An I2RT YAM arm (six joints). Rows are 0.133 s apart.
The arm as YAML. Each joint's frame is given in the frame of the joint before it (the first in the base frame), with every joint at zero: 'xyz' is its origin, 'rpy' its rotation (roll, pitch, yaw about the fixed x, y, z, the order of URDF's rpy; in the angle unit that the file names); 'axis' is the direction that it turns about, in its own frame. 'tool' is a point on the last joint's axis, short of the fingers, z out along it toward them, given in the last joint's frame.
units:
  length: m
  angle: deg
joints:
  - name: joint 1
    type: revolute
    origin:
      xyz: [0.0, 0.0, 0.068]
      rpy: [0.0, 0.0, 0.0]
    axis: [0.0, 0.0, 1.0]
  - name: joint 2
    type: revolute
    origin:
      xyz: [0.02, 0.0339, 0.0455]
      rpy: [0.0, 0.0, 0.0]
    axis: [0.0, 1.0, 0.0]
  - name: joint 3
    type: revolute
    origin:
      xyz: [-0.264, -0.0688, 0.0]
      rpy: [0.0, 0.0, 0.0]
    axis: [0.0, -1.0, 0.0]
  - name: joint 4
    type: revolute
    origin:
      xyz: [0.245, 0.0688, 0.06]
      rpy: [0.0, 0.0, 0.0]
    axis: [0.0, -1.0, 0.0]
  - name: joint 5
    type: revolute
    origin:
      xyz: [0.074, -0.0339, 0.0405]
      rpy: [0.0, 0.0, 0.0]
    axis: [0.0, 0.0, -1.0]
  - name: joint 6
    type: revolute
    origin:
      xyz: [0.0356, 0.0, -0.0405]
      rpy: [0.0, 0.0, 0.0]
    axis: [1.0, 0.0, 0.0]
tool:
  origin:
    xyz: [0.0, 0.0, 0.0]
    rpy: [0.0, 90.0, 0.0]
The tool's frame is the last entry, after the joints.
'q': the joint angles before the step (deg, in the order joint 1, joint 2, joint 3, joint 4, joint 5, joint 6). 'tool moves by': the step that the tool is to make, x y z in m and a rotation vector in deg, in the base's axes. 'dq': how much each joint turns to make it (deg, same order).
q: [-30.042, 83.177, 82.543, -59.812, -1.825, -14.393]
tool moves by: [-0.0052, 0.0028, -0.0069, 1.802, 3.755, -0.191]
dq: [0.011, 0.087, -0.677, -3.388, 0.377, 0.032]
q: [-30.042, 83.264, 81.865, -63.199, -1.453, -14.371]
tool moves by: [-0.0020, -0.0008, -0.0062, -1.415, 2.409, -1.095]
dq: [-0.008, 0.000, -1.183, -0.195, 2.663, -0.029]
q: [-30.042, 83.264, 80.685, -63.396, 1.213, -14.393]
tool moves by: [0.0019, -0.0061, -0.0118, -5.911, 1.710, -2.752]
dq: [-0.055, 0.000, -3.060, 4.548, 6.553, -0.053]
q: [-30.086, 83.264, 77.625, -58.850, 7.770, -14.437]
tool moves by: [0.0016, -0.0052, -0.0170, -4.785, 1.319, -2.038]
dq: [-0.108, 0.006, -4.252, 5.591, 5.159, -0.392]
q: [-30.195, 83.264, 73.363, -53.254, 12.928, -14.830]
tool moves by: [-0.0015, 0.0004, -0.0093, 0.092, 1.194, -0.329]
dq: [-0.008, -0.007, -1.930, 0.832, 0.609, 0.058]
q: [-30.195, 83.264, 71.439, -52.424, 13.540, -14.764]
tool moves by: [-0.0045, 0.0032, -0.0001, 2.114, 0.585, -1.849]
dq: [0.027, -0.397, 0.030, -2.547, -0.610, 2.409]
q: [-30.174, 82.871, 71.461, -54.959, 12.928, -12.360]
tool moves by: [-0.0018, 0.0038, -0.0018, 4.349, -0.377, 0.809]
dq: [-0.007, -0.025, 0.001, -2.035, -3.959, 0.780]
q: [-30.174, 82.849, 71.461, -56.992, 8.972, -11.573]
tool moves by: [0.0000, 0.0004, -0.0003, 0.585, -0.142, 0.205]
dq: [-0.006, 0.018, -0.013, -0.143, -0.614, 0.015]
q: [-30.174, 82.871, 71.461, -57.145, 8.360, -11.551]
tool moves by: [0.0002, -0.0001, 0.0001, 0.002, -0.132, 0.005]
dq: [-0.006, 0.006, 0.011, 0.105, -0.067, 0.015]
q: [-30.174, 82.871, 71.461, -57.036, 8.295, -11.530]
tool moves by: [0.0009, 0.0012, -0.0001, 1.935, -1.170, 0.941]
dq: [-0.004, 0.006, 0.015, 0.036, -2.450, -0.048]
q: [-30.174, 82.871, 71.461, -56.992, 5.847, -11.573]
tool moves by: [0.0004, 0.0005, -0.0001, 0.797, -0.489, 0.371]
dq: [0.002, 0.007, -0.008, 0.037, -1.005, 0.002]
